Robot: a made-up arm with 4 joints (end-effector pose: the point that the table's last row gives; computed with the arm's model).
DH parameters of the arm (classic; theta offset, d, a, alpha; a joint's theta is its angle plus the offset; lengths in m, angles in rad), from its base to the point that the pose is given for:
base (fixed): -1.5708 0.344 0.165 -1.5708
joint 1: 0 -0.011 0.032 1.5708
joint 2: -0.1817 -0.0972 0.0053 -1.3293
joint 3: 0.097 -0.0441 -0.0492 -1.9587
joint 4: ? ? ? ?
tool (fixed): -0.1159 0.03 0 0
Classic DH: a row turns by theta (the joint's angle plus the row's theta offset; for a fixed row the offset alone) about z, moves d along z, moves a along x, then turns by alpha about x.
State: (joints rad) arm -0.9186 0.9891 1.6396 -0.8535
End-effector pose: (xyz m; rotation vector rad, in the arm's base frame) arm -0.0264 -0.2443 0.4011 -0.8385 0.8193 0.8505
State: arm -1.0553 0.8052 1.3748 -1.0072
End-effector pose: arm -0.0536 -0.2252 0.3982 -1.1477 0.5889 0.6754
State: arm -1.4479 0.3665 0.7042 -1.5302
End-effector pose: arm -0.0880 -0.2095 0.3512 -2.0384 0.0771 0.5578
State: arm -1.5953 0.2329 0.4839 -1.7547
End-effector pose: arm -0.0876 -0.2205 0.3392 -2.3538 -0.0047 0.6541
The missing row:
joint 4: -0.1591 -0.0104 -0.0165 1.6994
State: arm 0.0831 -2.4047 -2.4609 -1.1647
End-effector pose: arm -0.0140 -0.1229 0.1712 0.4046 -2.2553 -0.7388
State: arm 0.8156 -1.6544 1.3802 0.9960
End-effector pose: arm -0.0090 -0.1293 0.2910 -1.8263 -2.4861 0.3236
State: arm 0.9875 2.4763 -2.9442 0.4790
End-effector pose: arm 0.0350 -0.0667 0.2838 1.0953 -0.0246 -2.3921
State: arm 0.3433 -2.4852 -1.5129 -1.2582
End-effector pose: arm 0.0266 -0.1410 0.1569 0.3885 -2.8359 0.0287
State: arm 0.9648 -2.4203 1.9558 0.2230
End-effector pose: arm -0.0096 -0.1213 0.3272 2.0717 1.3519 -1.5839
